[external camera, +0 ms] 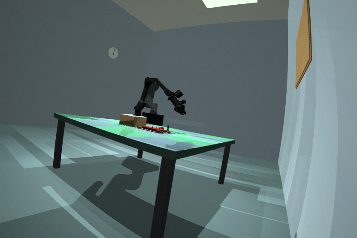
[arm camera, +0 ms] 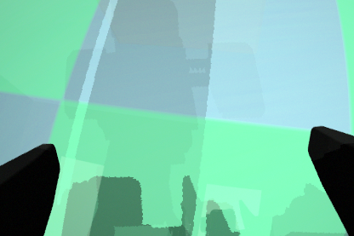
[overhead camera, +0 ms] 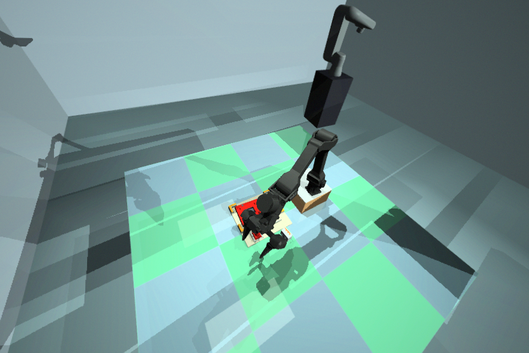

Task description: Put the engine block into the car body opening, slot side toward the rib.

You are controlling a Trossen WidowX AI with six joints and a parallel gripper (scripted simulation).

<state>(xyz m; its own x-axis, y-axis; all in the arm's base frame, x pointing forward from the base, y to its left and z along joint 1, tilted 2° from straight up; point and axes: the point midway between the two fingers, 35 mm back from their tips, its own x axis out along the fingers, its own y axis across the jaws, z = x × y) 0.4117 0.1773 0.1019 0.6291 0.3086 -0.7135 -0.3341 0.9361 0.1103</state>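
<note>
My gripper tip is now 22 cm past the engine block, 17 cm above it and 6 cm to the left of it. From my gripper tip the other things lie so: beige board: 22 cm to the right, 17 cm below, 13 cm behind.
</note>
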